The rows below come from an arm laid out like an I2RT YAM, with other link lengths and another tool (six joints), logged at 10 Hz.
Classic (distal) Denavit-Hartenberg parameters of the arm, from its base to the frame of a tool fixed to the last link. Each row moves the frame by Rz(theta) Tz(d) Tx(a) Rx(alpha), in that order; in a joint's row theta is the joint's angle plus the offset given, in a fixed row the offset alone. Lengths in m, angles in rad.
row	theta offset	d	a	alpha
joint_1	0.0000	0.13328	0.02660	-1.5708
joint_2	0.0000	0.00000	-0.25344	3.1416
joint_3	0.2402	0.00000	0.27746	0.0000
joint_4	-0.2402	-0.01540	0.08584	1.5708
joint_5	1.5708	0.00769	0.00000	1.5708
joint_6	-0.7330	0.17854	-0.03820	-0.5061
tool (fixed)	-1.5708	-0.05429	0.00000	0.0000
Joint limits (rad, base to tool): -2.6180..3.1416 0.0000..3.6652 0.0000..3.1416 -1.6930..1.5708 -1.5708..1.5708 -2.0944..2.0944
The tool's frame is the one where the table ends.
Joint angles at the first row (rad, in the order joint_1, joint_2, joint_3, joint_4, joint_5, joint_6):
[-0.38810, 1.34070, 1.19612, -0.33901, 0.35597, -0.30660]
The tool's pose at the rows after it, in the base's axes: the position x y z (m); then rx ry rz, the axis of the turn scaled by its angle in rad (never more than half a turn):
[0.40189 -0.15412 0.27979 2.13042 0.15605 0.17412]
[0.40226 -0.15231 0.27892 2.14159 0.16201 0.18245]
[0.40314 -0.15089 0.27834 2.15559 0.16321 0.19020]
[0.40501 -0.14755 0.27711 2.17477 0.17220 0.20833]
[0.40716 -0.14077 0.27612 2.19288 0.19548 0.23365]
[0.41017 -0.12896 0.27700 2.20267 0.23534 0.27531]
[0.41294 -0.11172 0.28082 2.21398 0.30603 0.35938]
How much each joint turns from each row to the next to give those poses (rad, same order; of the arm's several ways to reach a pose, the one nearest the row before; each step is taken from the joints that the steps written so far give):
[0.00000, -0.00001, 0.00268, -0.00038, -0.00179, 0.00286]
[0.00000, 0.00002, -0.00073, -0.00404, -0.01219, 0.00748]
[0.00000, 0.00303, 0.00304, -0.00630, -0.01044, 0.01205]
[0.00153, 0.00308, 0.00001, -0.00263, -0.02094, 0.01454]
[0.00742, -0.00050, -0.00265, -0.00201, -0.02697, 0.01048]
[0.01773, -0.00729, -0.00767, 0.00665, -0.03204, 0.00394]
[0.01669, -0.01873, -0.01683, 0.01948, -0.07289, -0.00037]

